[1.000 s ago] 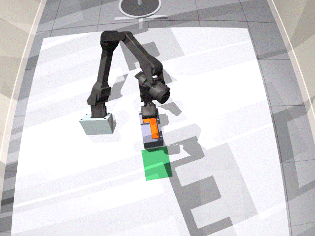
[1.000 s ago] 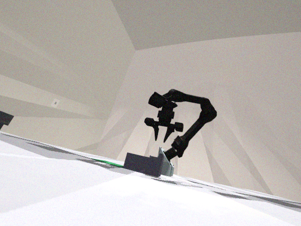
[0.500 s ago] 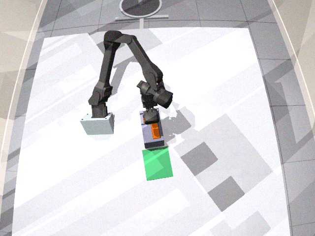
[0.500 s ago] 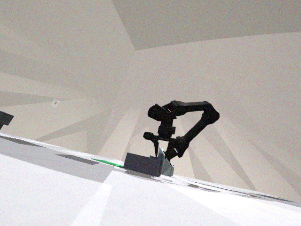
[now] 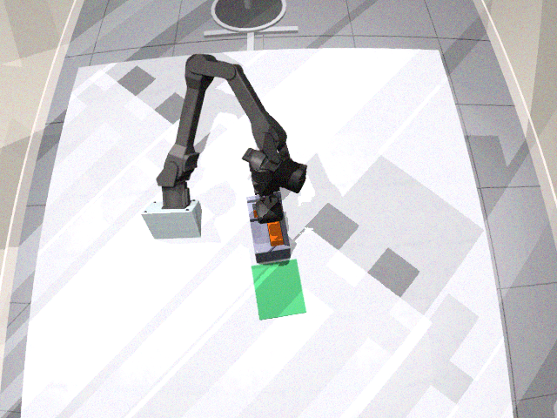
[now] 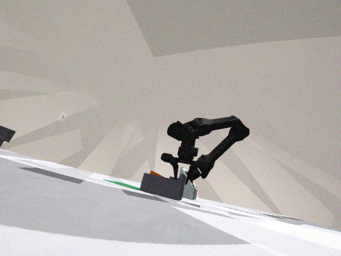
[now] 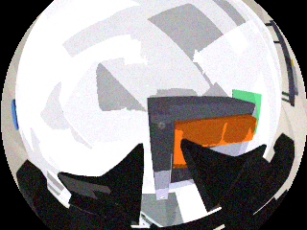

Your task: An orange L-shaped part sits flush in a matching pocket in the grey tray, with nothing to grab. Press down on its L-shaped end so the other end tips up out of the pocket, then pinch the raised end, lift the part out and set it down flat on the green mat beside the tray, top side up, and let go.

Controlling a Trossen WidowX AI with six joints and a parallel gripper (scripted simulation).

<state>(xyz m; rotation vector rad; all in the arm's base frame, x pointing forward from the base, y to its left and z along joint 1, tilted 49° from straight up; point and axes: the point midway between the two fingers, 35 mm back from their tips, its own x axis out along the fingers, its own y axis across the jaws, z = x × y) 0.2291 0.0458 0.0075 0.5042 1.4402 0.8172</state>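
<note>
Right now my gripper tip is 50 mm to the left of the orange L-shaped part and 10 mm above it. Also, from my gripper tip: green mat: 220 mm to the right, 70 mm below, 30 mm ahead.
</note>
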